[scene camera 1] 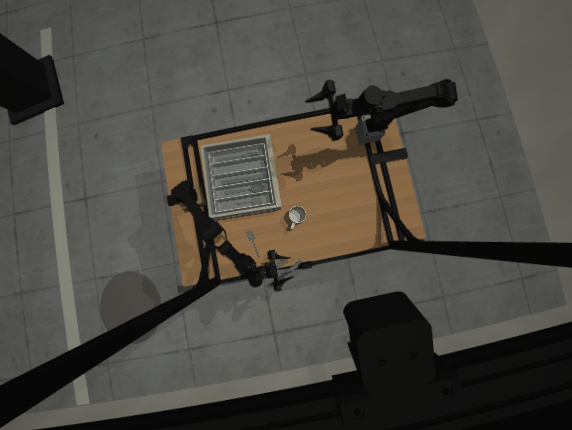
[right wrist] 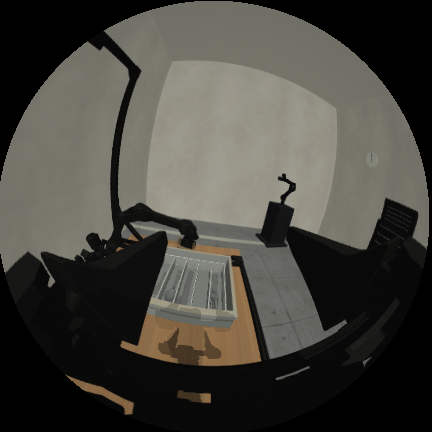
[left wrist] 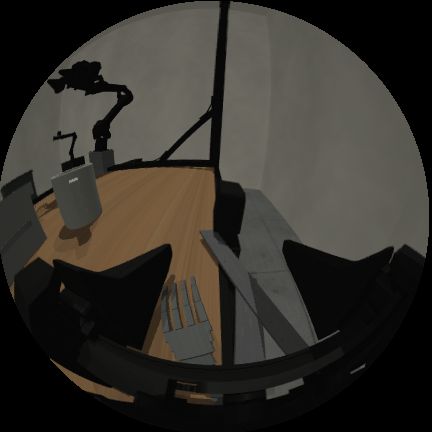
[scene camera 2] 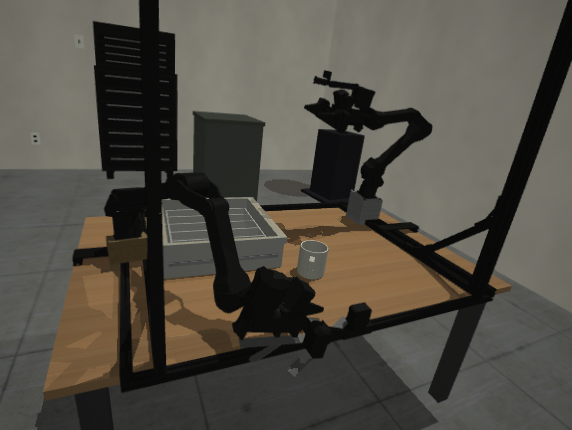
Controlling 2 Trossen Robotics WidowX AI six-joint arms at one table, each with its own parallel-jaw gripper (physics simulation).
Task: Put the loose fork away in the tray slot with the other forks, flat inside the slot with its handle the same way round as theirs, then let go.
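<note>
The loose fork lies near the table edge between the fingers of my left gripper in the left wrist view, tines pointing away from the wrist. That gripper is open and not gripping the fork; the wrist hides the handle. The pale grey tray has several long slots with utensils in them. Which slot holds the forks is too small and dim to tell. My right gripper is open and empty, high up beyond the tray's upper right in scene camera 1.
A grey flat blade-like piece lies beside the fork, across the frame bar and over the floor. A mug stands right of the tray. A small flat-headed utensil lies below the tray. Black bars border the table.
</note>
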